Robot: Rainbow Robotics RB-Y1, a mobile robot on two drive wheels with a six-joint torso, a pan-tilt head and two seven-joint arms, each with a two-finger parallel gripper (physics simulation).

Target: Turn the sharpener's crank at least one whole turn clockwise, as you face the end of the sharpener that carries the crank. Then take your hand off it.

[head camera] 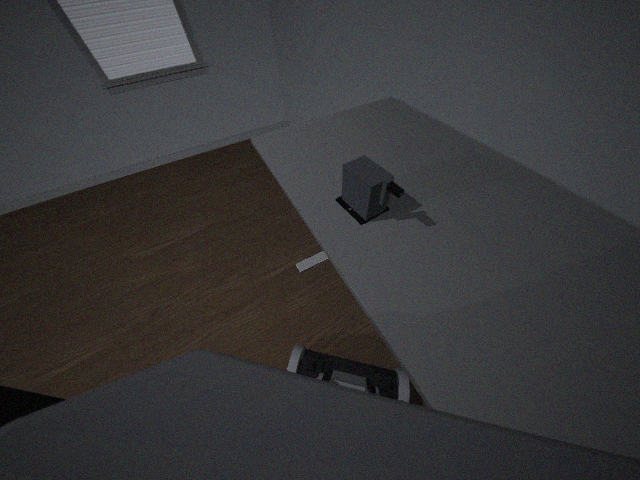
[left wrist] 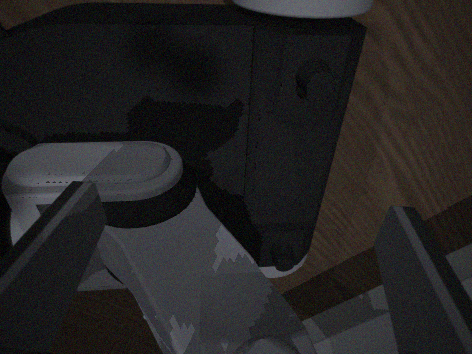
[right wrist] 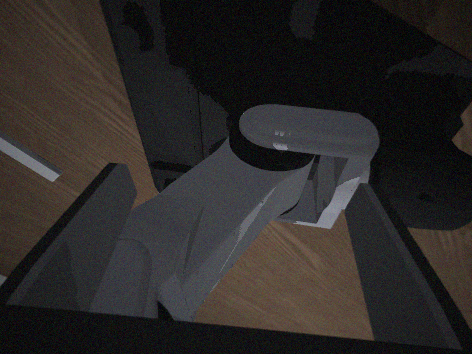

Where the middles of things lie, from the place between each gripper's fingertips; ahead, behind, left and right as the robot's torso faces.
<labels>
Right now my left hand is 480 mm short of the pencil sharpener [head camera: 366, 187], 220 mm to the left of it and 480 mm below it.
My right hand is 55 cm short of the pencil sharpener, 49 cm below it and 24 cm to the right of it.
</labels>
